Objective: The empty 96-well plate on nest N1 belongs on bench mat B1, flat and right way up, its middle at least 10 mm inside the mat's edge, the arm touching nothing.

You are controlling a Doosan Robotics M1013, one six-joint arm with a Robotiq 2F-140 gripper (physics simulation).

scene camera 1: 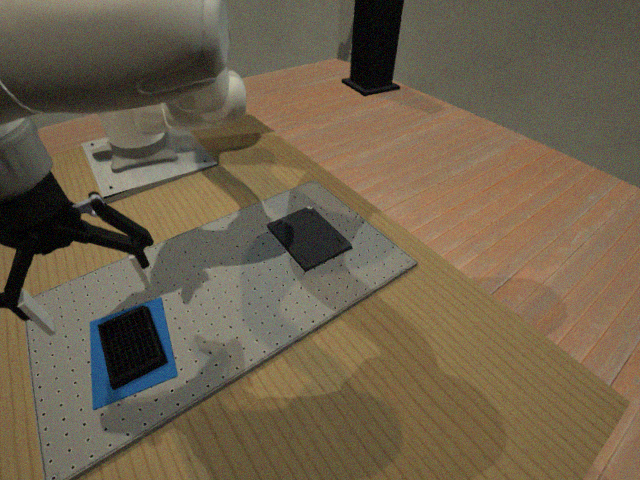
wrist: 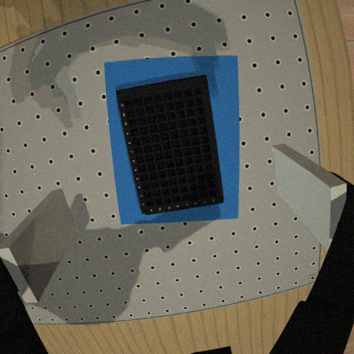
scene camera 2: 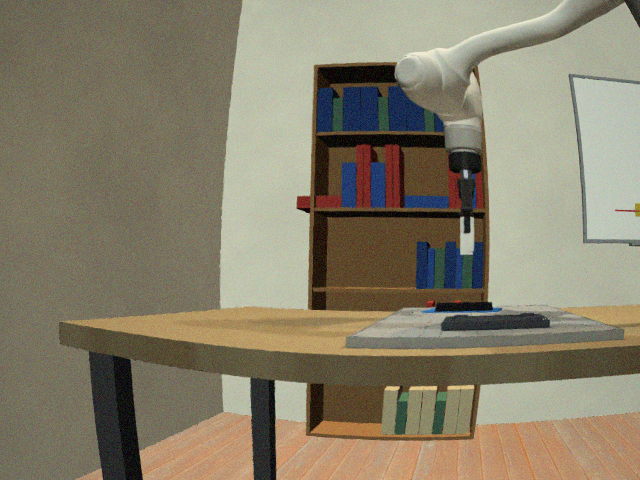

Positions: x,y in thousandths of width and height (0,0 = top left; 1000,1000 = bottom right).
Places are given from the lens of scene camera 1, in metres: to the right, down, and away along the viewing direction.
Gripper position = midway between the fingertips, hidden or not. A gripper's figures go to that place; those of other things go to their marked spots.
my gripper (scene camera 1: 159,634): -0.32, 0.09, 0.47
black 96-well plate (scene camera 1: 205,724): -0.31, 0.18, 0.54
blue bench mat B1 (scene camera 1: 160,820): -0.34, 0.24, 0.50
